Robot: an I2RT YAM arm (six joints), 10 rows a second.
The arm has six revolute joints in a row. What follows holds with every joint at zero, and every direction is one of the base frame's.
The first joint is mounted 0.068 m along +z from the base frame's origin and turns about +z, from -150 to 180 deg.
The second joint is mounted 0.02 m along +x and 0.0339 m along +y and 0.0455 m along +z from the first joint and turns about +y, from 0 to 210 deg.
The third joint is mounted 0.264 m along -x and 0.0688 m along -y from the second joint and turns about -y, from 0 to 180 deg.
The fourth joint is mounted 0.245 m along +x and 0.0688 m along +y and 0.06 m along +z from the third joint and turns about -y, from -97 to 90 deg.
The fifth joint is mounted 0.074 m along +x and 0.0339 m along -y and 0.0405 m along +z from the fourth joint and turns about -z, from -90 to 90 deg.
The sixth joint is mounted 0.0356 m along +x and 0.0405 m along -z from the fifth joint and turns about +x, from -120 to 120 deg.
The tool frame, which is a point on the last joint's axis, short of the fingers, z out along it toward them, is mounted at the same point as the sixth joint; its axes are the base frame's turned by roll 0, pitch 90 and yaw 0 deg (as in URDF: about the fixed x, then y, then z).
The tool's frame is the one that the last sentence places.
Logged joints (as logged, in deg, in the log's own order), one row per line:
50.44, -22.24, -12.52, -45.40, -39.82, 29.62
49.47, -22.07, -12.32, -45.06, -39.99, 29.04
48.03, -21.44, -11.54, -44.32, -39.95, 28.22
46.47, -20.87, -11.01, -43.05, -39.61, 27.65
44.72, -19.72, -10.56, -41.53, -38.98, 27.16
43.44, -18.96, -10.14, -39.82, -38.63, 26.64
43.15, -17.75, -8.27, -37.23, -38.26, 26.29
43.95, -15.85, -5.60, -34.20, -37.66, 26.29
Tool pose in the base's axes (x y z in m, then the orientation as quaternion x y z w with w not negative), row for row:
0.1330, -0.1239, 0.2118, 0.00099, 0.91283, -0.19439, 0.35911
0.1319, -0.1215, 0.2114, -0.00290, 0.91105, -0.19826, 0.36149
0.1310, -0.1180, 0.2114, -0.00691, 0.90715, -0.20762, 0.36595
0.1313, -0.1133, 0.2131, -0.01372, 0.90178, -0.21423, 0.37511
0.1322, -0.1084, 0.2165, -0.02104, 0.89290, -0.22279, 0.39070
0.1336, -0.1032, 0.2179, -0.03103, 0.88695, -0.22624, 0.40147
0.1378, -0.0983, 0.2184, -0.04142, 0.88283, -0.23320, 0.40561
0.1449, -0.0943, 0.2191, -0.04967, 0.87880, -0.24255, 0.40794
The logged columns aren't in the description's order. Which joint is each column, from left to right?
Columns, left to right: joint 2, joint 4, joint 5, joint 1, joint 6, joint 3.
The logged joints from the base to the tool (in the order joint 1, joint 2, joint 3, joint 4, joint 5, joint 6), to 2 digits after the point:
-45.40, 50.44, 29.62, -22.24, -12.52, -39.82
-45.06, 49.47, 29.04, -22.07, -12.32, -39.99
-44.32, 48.03, 28.22, -21.44, -11.54, -39.95
-43.05, 46.47, 27.65, -20.87, -11.01, -39.61
-41.53, 44.72, 27.16, -19.72, -10.56, -38.98
-39.82, 43.44, 26.64, -18.96, -10.14, -38.63
-37.23, 43.15, 26.29, -17.75, -8.27, -38.26
-34.20, 43.95, 26.29, -15.85, -5.60, -37.66

